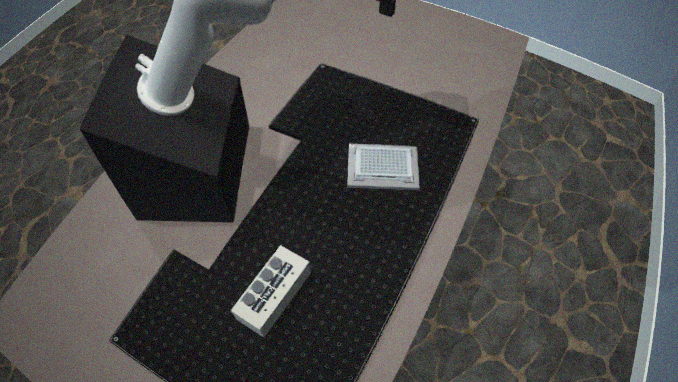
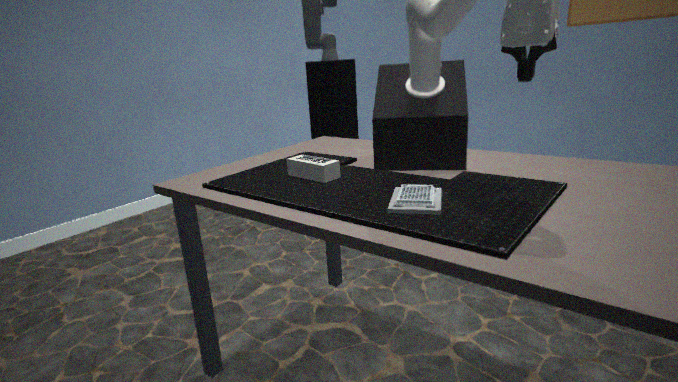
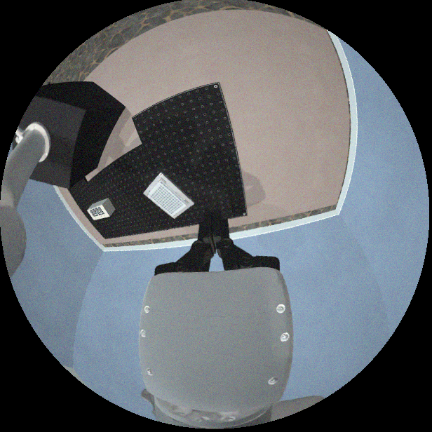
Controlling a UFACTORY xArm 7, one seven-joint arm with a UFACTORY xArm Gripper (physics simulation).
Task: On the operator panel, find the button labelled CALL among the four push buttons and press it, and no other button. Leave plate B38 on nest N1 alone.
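Places are measured from the arm's base along level axes (x right, y ahead, z up), in metres.
Pixels of known places: gripper, between the fingertips: (image 1: 386, 13) (image 2: 524, 81); arm's base, origin of its link: (image 1: 165, 92) (image 2: 425, 86).
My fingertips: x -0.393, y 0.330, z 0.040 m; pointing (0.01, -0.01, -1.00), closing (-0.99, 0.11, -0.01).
Ahead of a thing's pixels: the offset from my fingertips to its top centre. Level surfaces: height alone.
The operator panel {dx +0.595, dy +0.029, dz -0.222 m} (image 1: 287, 300) (image 2: 320, 171) (image 3: 108, 206) is a pale box with four round grey buttons in a row and dark labels beside them. The label that appears to read CALL is blurred; it stands beside the third button {dx +0.609, dy +0.009, dz -0.222 m} (image 1: 258, 286) from the end nearer the plate. White gridded plate B38 {dx +0.207, dy +0.096, dz -0.252 m} (image 1: 383, 161) (image 2: 417, 193) (image 3: 168, 197) sits on the pale nest N1 {dx +0.207, dy +0.096, dz -0.260 m} (image 1: 382, 185) (image 2: 415, 208). My gripper (image 1: 386, 10) (image 2: 525, 75) (image 3: 214, 218) is shut and empty. It hangs high above the table, away from the panel and touching nothing.
A black perforated board {dz -0.278 m} (image 1: 340, 225) (image 2: 365, 192) (image 3: 190, 135) lies under the panel and nest on the brownish table {dz -0.291 m} (image 1: 75, 280) (image 2: 615, 220) (image 3: 280, 100). The arm's black pedestal (image 1: 165, 145) (image 2: 420, 142) stands beside the board. Another arm on a black stand (image 2: 332, 100) shows behind.
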